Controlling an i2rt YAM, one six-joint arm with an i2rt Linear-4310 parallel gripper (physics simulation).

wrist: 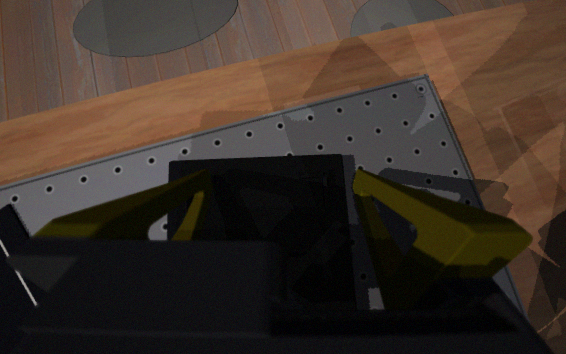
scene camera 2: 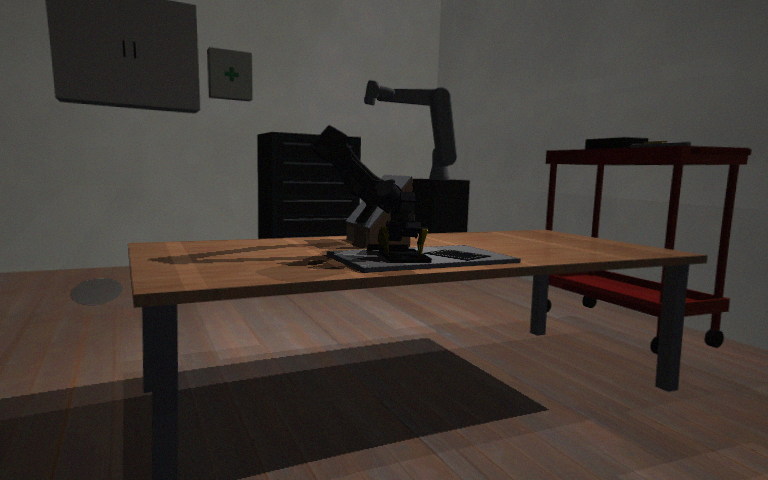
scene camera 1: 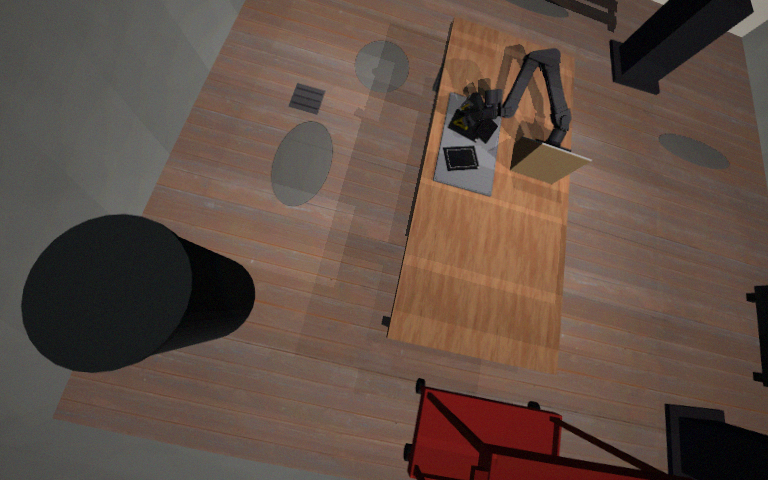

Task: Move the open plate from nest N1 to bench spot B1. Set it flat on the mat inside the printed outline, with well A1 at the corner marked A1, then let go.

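My gripper is open, with its yellow fingers spread wide, low over the dark block of the nest. In the wrist view the fingertips stand to the left and right of this block. The plate cannot be told from the dark nest; the gripper body and deep shadow hide the near part. The black mat with its pale printed outline lies beside the nest on the grey perforated board. Its A1 mark is too small to read.
A dark flat block lies beside the nest. A tan panel stands on the wooden table near the arm's base. A red cart stands beyond the table's end. A second arm stands in the background.
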